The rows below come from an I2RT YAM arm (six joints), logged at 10 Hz.
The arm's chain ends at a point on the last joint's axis. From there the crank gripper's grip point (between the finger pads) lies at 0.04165 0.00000 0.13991 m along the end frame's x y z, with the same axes.
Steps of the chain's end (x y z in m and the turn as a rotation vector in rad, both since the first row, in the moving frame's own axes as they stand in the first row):
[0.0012 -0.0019 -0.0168 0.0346 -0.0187 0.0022]
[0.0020 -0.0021 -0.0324 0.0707 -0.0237 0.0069]
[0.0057 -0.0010 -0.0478 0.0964 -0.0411 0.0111]
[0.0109 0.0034 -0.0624 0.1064 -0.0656 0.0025]
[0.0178 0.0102 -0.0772 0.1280 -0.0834 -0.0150]
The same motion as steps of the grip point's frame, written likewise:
[-0.0014 -0.0067 -0.0161 0.0346 -0.0187 0.0022]
[-0.0013 -0.0117 -0.0318 0.0707 -0.0237 0.0069]
[0.0000 -0.0141 -0.0468 0.0964 -0.0411 0.0111]
[0.0017 -0.0115 -0.0608 0.1064 -0.0656 0.0025]
[0.0059 -0.0084 -0.0754 0.1280 -0.0834 -0.0150]

